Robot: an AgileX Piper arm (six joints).
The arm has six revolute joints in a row. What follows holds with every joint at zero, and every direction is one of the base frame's.
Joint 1 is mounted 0.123 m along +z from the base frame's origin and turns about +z.
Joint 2 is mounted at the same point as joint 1 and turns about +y.
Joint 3 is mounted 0.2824 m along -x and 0.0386 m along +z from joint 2 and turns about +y.
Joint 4 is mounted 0.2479 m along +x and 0.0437 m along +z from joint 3 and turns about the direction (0.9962, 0, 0.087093).
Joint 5 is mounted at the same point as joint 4 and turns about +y.
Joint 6 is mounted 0.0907 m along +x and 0.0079 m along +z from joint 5 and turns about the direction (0.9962, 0, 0.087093).
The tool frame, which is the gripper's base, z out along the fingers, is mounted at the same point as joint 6; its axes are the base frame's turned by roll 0, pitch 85 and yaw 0 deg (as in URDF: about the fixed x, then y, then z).
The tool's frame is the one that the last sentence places.
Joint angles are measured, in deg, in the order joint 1, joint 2, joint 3, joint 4, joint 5, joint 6. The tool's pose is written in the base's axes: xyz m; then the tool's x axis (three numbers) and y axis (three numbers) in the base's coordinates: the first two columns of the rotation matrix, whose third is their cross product. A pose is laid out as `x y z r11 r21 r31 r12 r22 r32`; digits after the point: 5 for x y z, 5 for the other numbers.
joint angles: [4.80 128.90 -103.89 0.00 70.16 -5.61]
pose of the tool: 0.44862 0.03767 0.16229 -0.98354 -0.18069 0.00295 -0.18069 0.98354 0.00030
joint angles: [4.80 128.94 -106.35 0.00 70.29 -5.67]
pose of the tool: 0.45491 0.03820 0.17253 -0.98267 -0.18166 -0.03681 -0.18165 0.98336 -0.00365
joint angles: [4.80 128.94 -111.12 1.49 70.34 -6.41]
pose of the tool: 0.46588 0.04136 0.19376 -0.97522 -0.18516 -0.12107 -0.18795 0.98211 0.01192
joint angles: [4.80 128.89 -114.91 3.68 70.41 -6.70]
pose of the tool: 0.47309 0.04525 0.21177 -0.96587 -0.17649 -0.18958 -0.18749 0.98139 0.04157
